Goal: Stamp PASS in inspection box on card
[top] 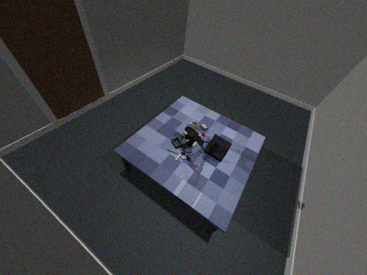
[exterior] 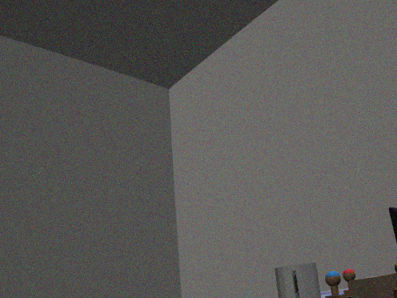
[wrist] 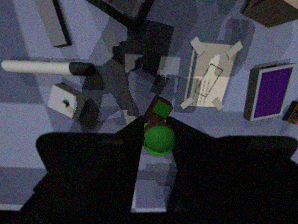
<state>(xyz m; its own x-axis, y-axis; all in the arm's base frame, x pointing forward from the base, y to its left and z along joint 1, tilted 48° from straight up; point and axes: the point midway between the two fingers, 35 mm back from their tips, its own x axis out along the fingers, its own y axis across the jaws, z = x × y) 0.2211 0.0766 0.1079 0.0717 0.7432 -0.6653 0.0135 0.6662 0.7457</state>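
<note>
Now: gripper tip 20 mm short of the ink pad, 200 mm to the left of it and 80 mm above it. The rest, counted from my gripper tip: grey box (10 mm behind, 140 mm to the left, 70 mm below); then green-knobbed stamp (right at my gripper tip); then card (40 mm ahead, 90 mm to the right, 90 mm below).
</note>
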